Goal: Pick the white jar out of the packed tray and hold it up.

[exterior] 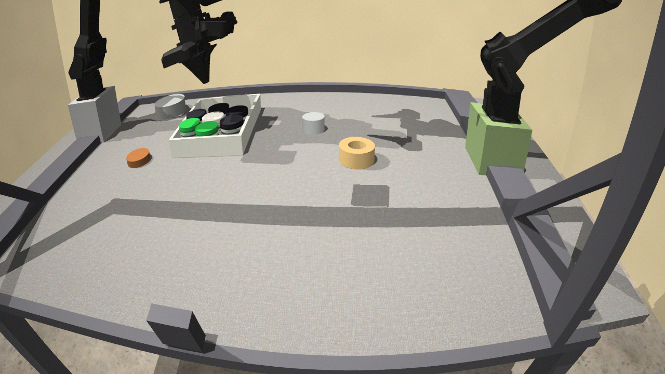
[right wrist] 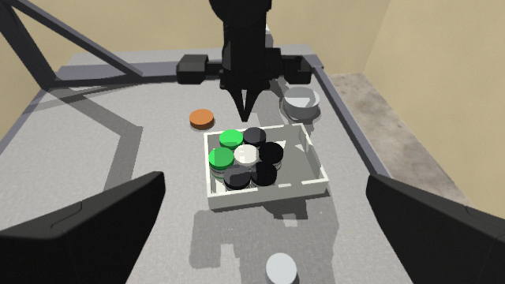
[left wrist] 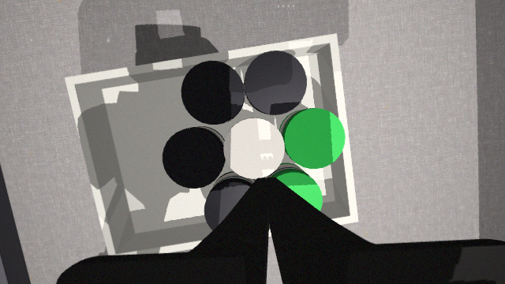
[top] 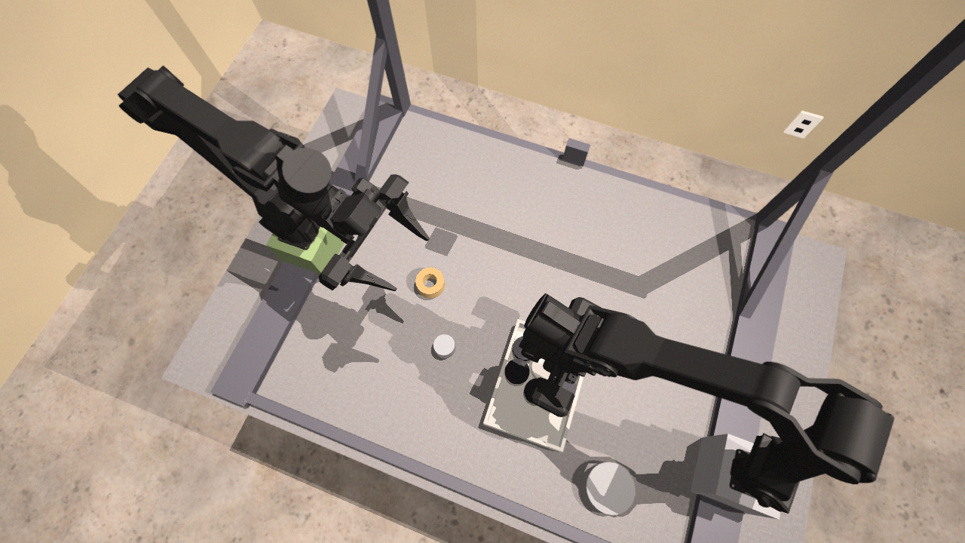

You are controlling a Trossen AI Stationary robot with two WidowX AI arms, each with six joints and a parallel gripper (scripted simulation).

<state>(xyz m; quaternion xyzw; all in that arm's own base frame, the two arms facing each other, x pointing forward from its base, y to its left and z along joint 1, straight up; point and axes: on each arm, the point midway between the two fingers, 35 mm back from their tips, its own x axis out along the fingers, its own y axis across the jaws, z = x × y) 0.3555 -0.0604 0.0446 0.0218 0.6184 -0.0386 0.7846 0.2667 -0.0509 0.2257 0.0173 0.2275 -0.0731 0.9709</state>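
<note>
The black-capped jar is 13 cm below my left hand, 3 cm to the left of it and 2 cm ahead of it. From my left hand the other things lie so: white jar 13 cm below, 1 cm to the right; orange disc 15 cm below, 13 cm to the left, 10 cm behind; green-capped jar 13 cm below, 3 cm to the left, 3 cm behind.
</note>
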